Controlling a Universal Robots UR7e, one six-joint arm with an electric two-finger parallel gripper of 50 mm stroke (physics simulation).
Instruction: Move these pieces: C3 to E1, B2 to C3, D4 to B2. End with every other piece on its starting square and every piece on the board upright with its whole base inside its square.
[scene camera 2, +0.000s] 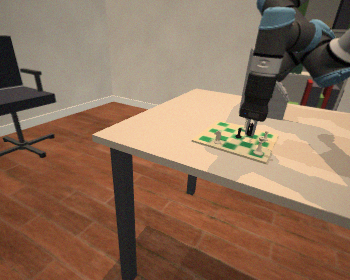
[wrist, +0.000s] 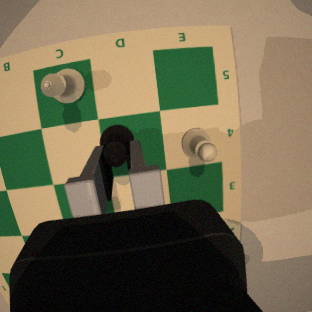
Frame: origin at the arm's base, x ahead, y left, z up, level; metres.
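Seen in the pictures: gripper, between the fingertips: (scene camera 2: 249, 134) (wrist: 119, 159).
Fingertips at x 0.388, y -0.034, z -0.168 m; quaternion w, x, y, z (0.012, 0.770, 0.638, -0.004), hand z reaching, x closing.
Offsets run from my fingertips to a thing's top centre. Level surfaces: height alone.
My gripper (scene camera 2: 250, 129) (wrist: 119, 159) is shut on the black piece {dx -0.010, dy +0.002, dz +0.037 m} (wrist: 116, 153) at D4, with one finger on each side of its head; its base shows over D4. The other black piece {dx +0.024, dy -0.031, dz +0.025 m} (scene camera 2: 239, 132) stands upright at C3 and is hidden behind my finger in the wrist view. A white piece {dx +0.112, dy +0.029, dz +0.046 m} (scene camera 2: 259, 146) stands upright at E1 on the board {dx +0.025, dy -0.034, dz -0.006 m} (scene camera 2: 235, 151) (wrist: 150, 40). In scene camera 2, the fingers and the held piece blend together, so whether its base touches the square is hard to tell.
A white piece {dx -0.054, dy -0.015, dz +0.037 m} (wrist: 69, 85) stands at C5, a small white piece {dx +0.007, dy +0.049, dz +0.025 m} (scene camera 2: 266, 135) (wrist: 198, 144) at E4, close to my right finger, and a white knight {dx +0.095, dy -0.088, dz +0.033 m} (scene camera 2: 218, 136) at B1. The board lies on the table {dz -0.012 m} (scene camera 2: 150, 122). An office chair (scene camera 2: 25, 95) is at the left.
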